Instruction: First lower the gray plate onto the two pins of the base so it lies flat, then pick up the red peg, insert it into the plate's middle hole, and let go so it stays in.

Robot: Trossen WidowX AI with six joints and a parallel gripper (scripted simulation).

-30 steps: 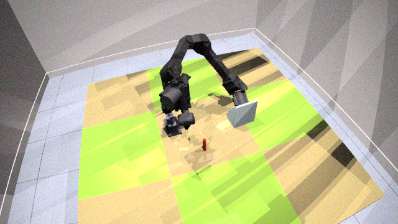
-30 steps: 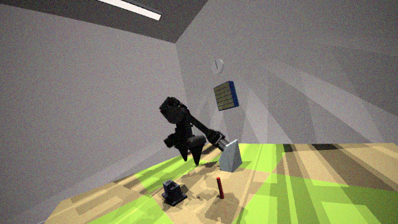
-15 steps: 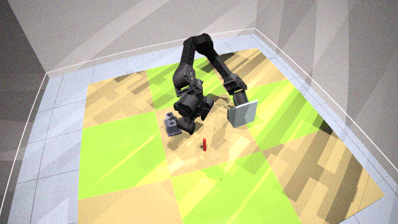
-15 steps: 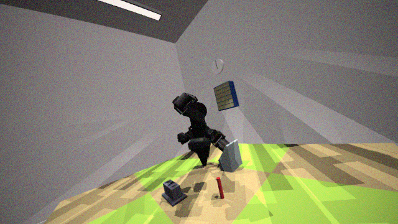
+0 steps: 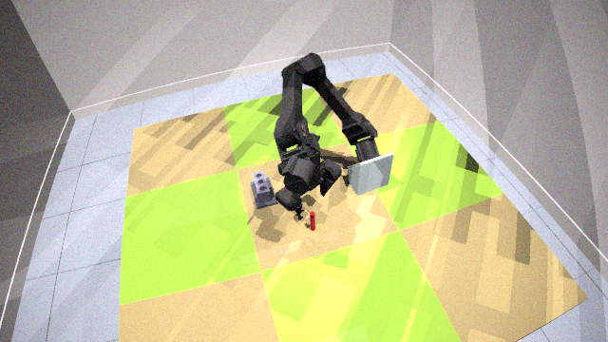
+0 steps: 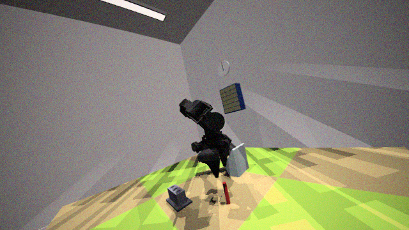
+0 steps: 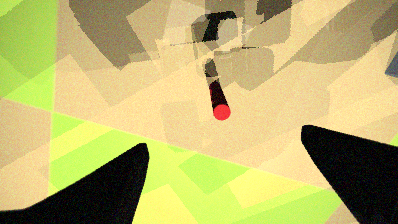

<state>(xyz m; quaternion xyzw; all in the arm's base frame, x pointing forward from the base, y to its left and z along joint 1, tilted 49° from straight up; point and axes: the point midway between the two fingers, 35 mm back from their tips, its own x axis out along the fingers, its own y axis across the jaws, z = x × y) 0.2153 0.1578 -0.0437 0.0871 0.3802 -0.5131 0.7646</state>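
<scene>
Right now my gripper tip is 8 cm above the red peg. Also, from my gripper tip: gray plate: 13 cm ahead, 18 cm to the right, 8 cm below.
</scene>
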